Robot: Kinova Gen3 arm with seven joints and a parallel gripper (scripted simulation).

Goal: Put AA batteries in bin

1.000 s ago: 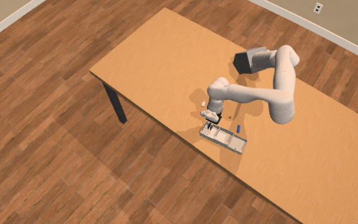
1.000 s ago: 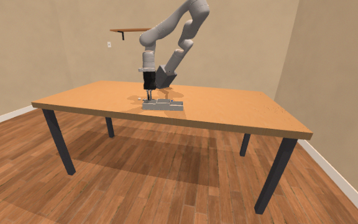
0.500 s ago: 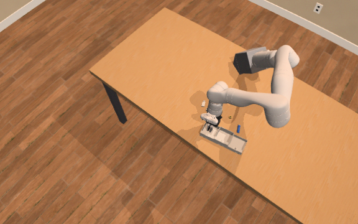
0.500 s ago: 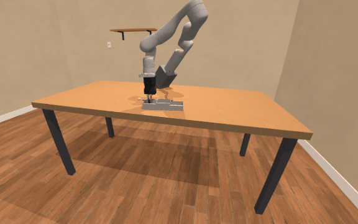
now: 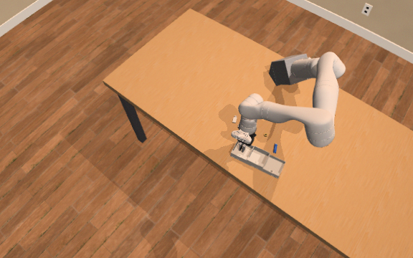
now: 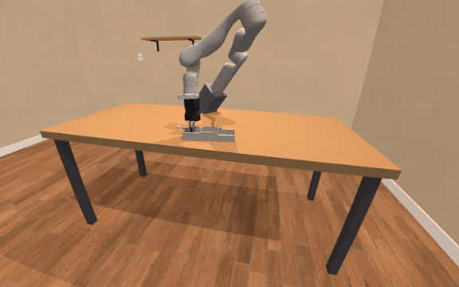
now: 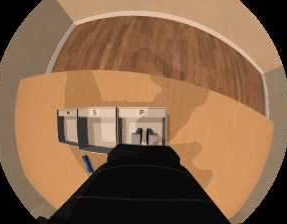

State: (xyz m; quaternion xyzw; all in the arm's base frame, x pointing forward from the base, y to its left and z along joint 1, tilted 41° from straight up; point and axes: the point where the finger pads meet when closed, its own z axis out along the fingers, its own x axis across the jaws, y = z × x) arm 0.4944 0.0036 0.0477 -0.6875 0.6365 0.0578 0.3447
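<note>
Right now my hand is 10 mm past the grey three-compartment bin tray, 90 mm to the right of it and 10 mm above it. The rest, counted from my hand: black battery 110 mm behind, 30 mm to the right, 30 mm below; then grey thing 100 mm behind, 100 mm to the right, 30 mm below; then orange battery 70 mm behind, 30 mm to the right, 30 mm below.
</note>
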